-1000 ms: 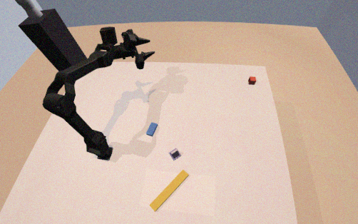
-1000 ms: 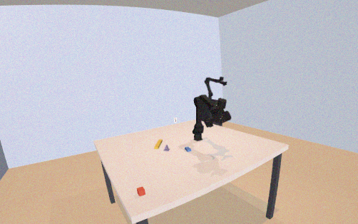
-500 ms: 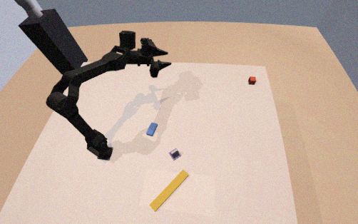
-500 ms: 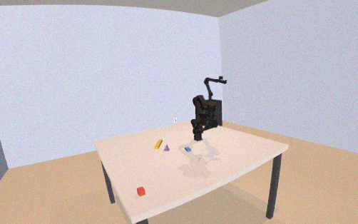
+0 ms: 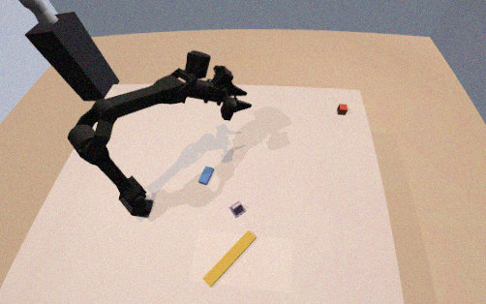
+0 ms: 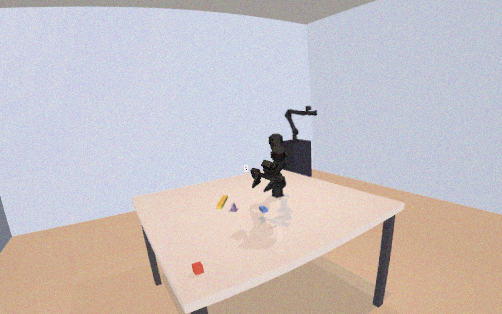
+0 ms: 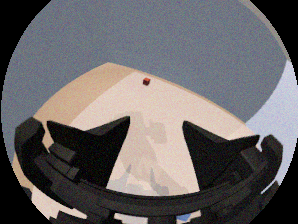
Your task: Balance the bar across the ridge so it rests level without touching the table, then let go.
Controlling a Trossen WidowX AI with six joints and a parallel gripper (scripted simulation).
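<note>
Now: the yellow bar 20 mm behind my gripper tip, 460 mm to the right of it and 200 mm below it. The rest, counted from my gripper tip: blue block: 150 mm behind, 190 mm to the right, 200 mm below; then red cube: 380 mm ahead, 160 mm to the left, 190 mm below.
</note>
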